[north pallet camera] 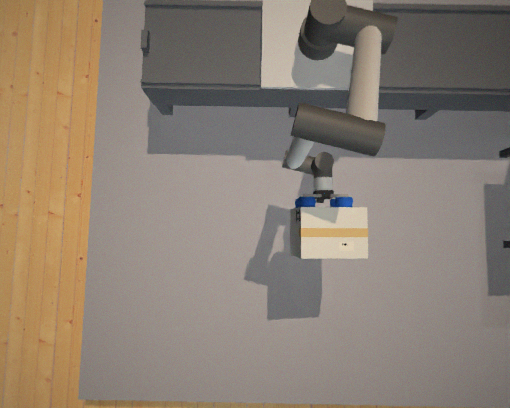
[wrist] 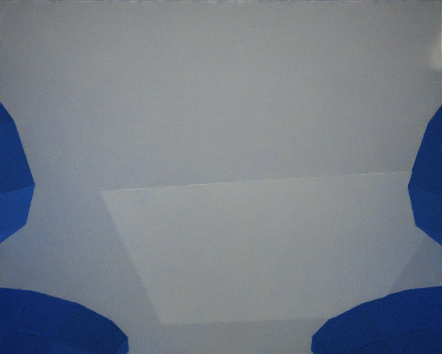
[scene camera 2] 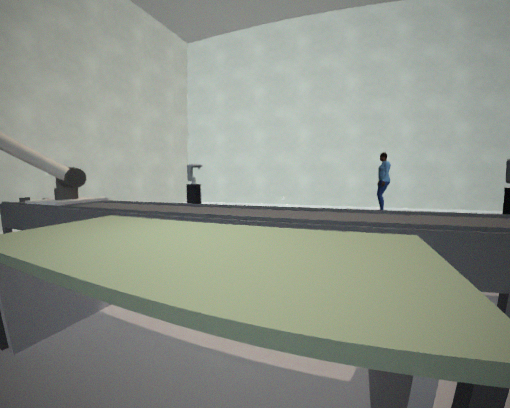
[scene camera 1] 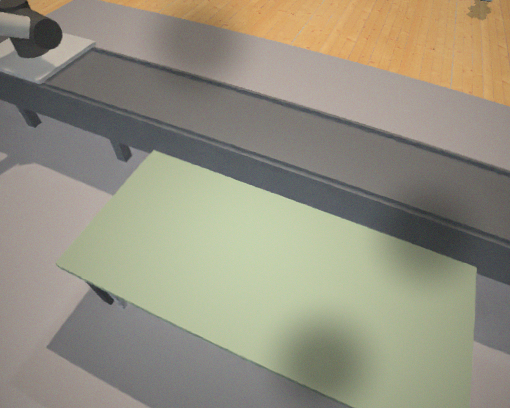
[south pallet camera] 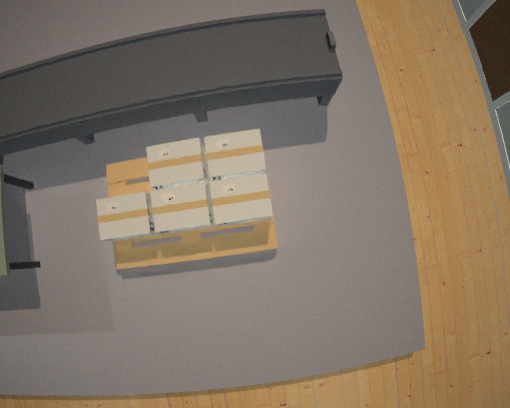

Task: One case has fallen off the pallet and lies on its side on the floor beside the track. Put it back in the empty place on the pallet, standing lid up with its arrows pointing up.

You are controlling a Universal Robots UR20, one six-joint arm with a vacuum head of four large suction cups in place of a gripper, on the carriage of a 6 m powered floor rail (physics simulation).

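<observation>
A white case (north pallet camera: 320, 247) with a tan tape band hangs beyond the track in the north pallet camera view, its taped face with the small label upward. Its shadow lies apart from it on the floor. My vacuum gripper (north pallet camera: 324, 202) is on its side facing the track, with blue cups against that side. In the wrist view, the case's pale face (wrist: 250, 125) fills the space between the cups. The pallet (south pallet camera: 200, 252) carries several white cases, taped tops up. Its empty place is the back left corner, where bare boards show, beside a case (south pallet camera: 175, 162) and behind another case (south pallet camera: 122, 230).
The track (scene camera 1: 300, 135) (north pallet camera: 200, 45) (south pallet camera: 175, 60) runs behind the pallet, with my carriage (scene camera 1: 75, 47) (north pallet camera: 280, 45) on it. A green table (scene camera 1: 250, 250) (scene camera 2: 250, 270) (south pallet camera: 3, 240) stands beside the track, left of the pallet. A person (scene camera 2: 383, 175) stands beyond the track.
</observation>
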